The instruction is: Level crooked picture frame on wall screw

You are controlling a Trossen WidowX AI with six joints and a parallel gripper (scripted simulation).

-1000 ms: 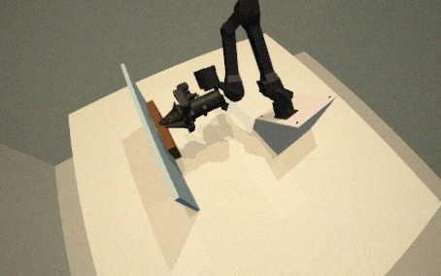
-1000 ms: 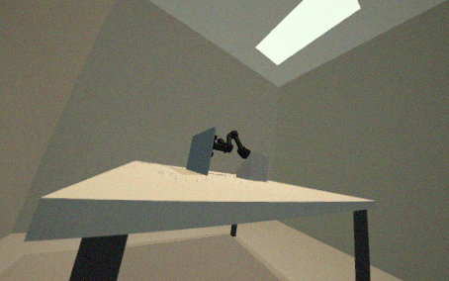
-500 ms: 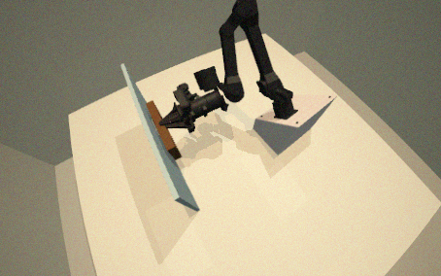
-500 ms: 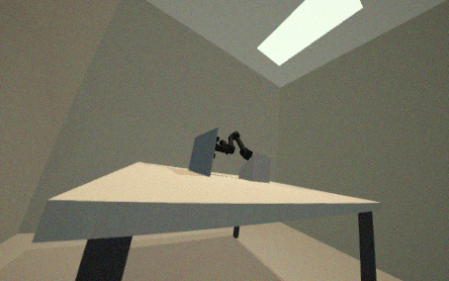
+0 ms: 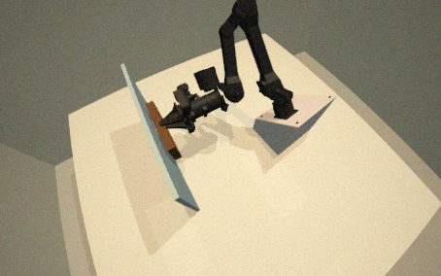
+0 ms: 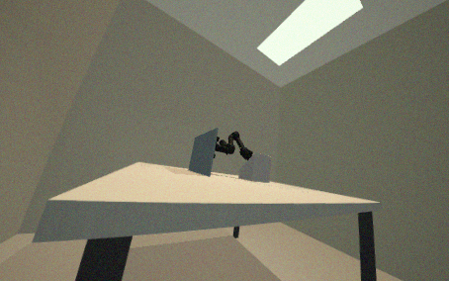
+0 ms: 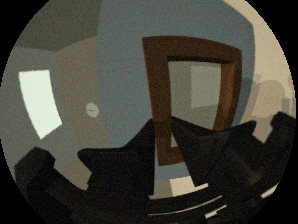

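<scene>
My gripper tip is 5 cm above the brown wooden picture frame, 1 cm to the left of it and 1 cm short of it. From my gripper tip the other things lie so: pale blue wall panel: 7 cm below, 2 cm ahead.
</scene>
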